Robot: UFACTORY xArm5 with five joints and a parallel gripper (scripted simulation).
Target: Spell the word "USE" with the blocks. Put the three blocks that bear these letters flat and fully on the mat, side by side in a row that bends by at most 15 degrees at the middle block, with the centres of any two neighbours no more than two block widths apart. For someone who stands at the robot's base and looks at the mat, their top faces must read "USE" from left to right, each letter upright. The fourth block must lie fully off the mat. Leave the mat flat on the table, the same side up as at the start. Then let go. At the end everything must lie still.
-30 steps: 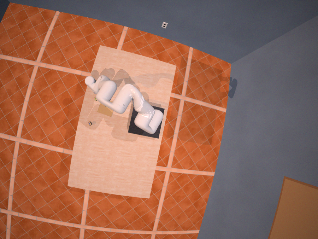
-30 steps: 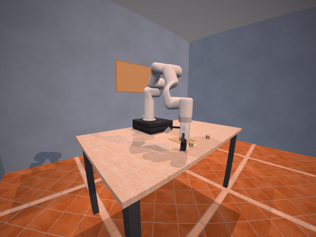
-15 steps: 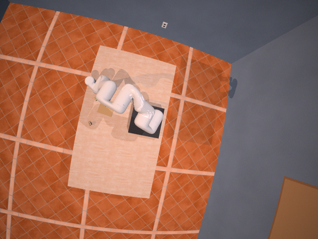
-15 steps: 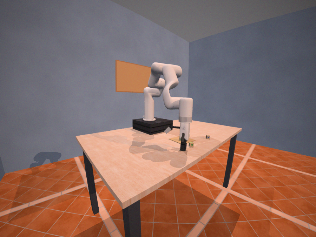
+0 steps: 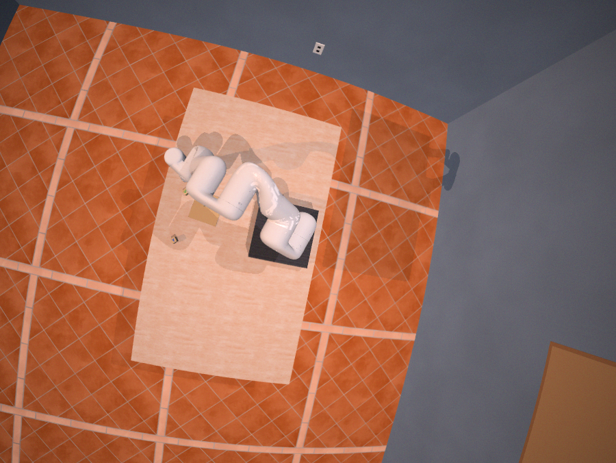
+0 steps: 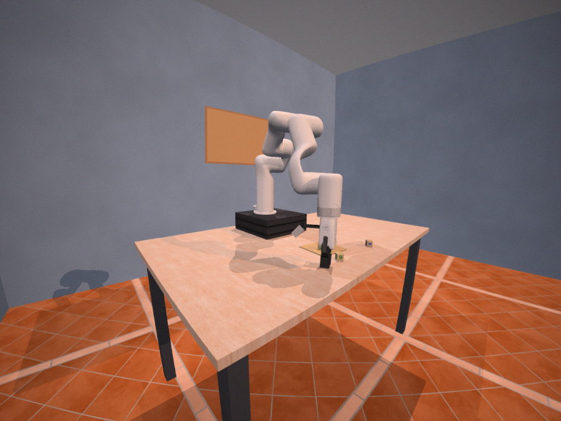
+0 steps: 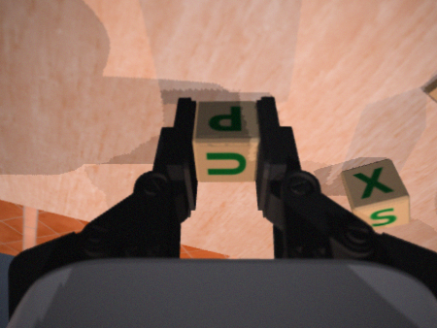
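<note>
The tan mat lies 110 mm behind my hand, 150 mm to the left of it and 20 mm below it. Also, from my hand: S block (90 mm to the left, 10 mm below); then E block (100 mm behind, 130 mm to the left); then U block (10 mm below).
</note>
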